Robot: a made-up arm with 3 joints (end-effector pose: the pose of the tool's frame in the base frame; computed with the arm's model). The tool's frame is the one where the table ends. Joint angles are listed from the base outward.
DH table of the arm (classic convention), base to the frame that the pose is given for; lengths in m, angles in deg. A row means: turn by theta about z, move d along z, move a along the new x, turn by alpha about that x. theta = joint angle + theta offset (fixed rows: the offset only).
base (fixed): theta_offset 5.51, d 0, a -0.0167, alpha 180
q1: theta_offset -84.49, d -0.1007, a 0.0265, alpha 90
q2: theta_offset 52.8, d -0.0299, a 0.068, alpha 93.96
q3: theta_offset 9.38, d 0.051, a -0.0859, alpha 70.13
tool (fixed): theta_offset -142.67, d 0.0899, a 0, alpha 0
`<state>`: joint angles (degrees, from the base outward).
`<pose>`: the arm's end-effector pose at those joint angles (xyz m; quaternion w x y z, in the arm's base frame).
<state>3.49 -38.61 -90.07</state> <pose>-0.0508 0.0197 0.1915 0.2911 0.0888 0.4681 -0.8296</pose>
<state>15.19 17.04 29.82</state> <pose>0.1629 0.0678 0.0744 0.3719 -0.7510 0.4065 -0.3640</pose>
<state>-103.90 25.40 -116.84</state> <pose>-0.1121 -0.0989 0.1060 0.9045 0.1552 0.0125 -0.3970</pose>
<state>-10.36 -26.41 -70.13</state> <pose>-0.0184 0.0193 0.1969 0.4923 -0.1189 0.4073 -0.7600</pose>
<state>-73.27 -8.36 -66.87</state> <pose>-0.0615 0.0209 0.1948 0.8375 -0.3097 0.1337 -0.4299</pose>
